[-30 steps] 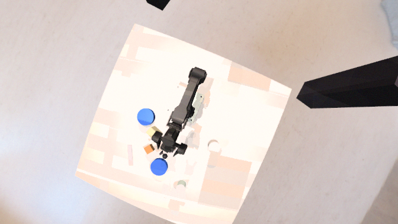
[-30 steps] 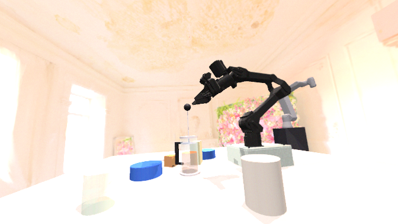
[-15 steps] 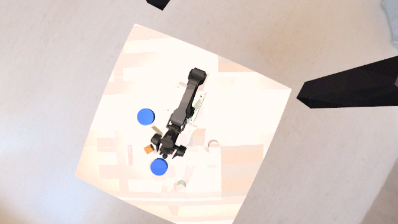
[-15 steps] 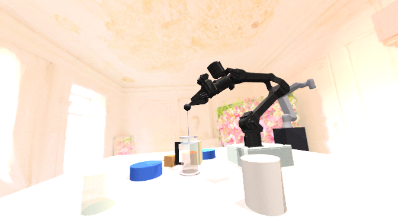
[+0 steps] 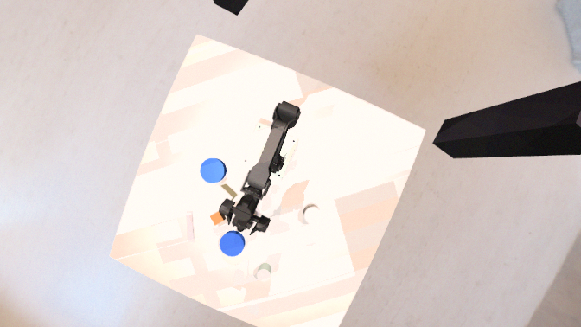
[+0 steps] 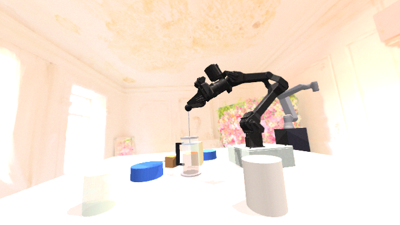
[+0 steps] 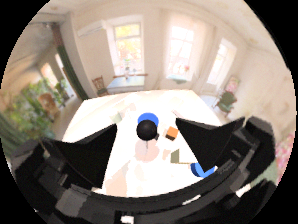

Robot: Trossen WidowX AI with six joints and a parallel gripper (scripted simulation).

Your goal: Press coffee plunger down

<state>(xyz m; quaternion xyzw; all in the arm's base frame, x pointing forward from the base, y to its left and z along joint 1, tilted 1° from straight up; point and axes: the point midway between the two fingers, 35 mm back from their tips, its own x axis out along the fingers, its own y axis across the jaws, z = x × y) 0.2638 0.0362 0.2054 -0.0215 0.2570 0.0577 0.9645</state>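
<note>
Right now the glass coffee press is 10 mm ahead of my gripper tip, 10 mm to the right of it and 140 mm below it. Also, from my gripper tip: orange block (90 mm ahead, 130 mm to the right, 250 mm below); then white cylinder (170 mm behind, 240 mm to the left, 220 mm below); then pale yellow block (40 mm behind, 150 mm to the right, 220 mm below).
</note>
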